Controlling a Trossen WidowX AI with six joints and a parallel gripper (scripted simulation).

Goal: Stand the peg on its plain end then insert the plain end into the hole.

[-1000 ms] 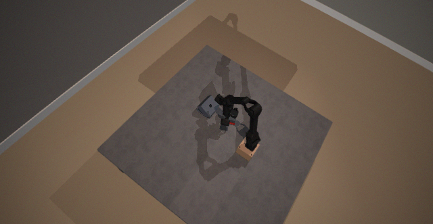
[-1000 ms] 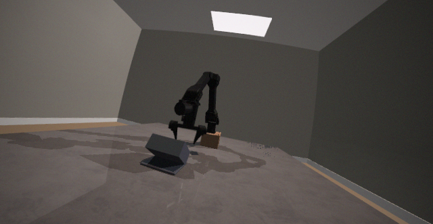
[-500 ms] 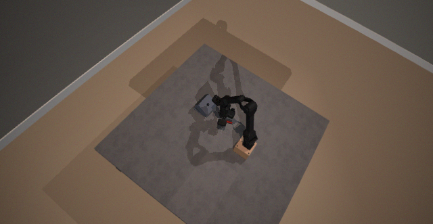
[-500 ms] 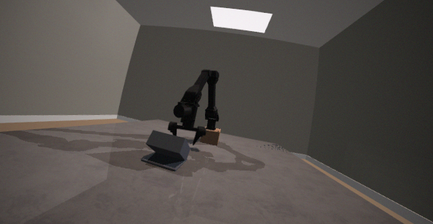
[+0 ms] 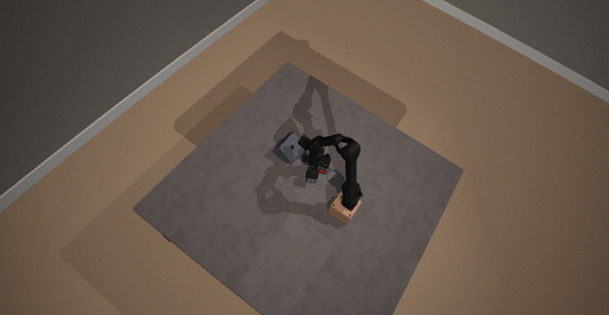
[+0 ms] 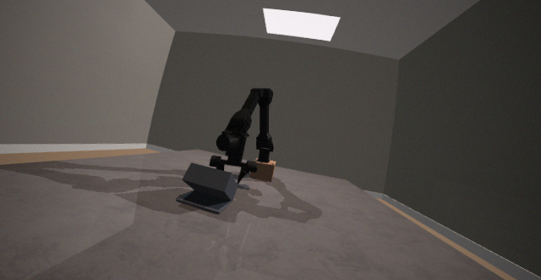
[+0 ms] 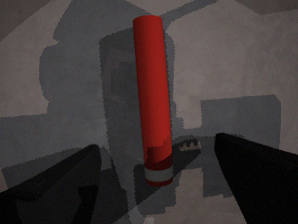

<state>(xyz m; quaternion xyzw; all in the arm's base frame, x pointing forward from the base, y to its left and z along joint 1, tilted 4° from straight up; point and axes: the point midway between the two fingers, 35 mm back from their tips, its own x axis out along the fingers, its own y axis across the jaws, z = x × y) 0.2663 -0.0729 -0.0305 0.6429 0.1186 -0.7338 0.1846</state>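
Now: gripper tip right at the peg. Also, from my gripper tip: sloped panel (180 mm ahead, 10 mm to the left, 40 mm above).
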